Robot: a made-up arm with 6 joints.
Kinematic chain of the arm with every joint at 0, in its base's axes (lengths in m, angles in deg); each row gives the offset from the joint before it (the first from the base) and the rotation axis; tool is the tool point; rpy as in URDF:
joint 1: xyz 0.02 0 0.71 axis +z
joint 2: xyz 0.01 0.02 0 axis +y
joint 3: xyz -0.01 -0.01 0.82 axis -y
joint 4: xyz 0.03 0.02 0 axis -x
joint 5: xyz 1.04 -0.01 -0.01 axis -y
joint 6: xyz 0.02 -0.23 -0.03 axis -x
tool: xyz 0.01 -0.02 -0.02 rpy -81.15 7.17 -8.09
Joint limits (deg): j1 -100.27..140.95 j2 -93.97..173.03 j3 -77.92..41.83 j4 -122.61..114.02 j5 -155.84..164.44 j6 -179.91..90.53
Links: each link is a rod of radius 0.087 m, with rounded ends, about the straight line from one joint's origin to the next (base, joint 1, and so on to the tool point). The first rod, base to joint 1, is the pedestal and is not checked.
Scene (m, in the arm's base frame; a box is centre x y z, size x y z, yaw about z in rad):
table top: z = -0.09
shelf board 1: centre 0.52 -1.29 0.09 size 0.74 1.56 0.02 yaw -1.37
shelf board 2: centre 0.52 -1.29 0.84 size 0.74 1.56 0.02 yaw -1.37
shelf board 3: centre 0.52 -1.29 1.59 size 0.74 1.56 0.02 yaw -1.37
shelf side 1: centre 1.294 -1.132 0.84 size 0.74 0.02 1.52 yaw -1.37
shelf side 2: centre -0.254 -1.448 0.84 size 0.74 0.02 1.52 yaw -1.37
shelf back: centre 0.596 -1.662 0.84 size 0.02 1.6 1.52 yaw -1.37
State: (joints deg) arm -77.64 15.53 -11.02 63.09 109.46 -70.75
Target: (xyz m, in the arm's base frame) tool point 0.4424 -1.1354 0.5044
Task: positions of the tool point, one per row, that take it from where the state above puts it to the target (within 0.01 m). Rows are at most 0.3 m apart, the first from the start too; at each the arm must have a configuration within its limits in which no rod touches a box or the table.
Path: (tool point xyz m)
1: 0.2325 -1.1352 1.2517
2: 0.2010 -0.9770 1.2678
3: 0.1688 -0.8236 1.2507
4: 0.1376 -0.6813 1.2021
5: 0.2307 -0.7354 0.9619
6: 0.3027 -0.7067 0.7215
7: 0.3354 -0.6093 0.5045
8: 0.3908 -0.7875 0.5139
9: 0.4265 -0.9643 0.5136
10: 0.4423 -1.1353 0.5042

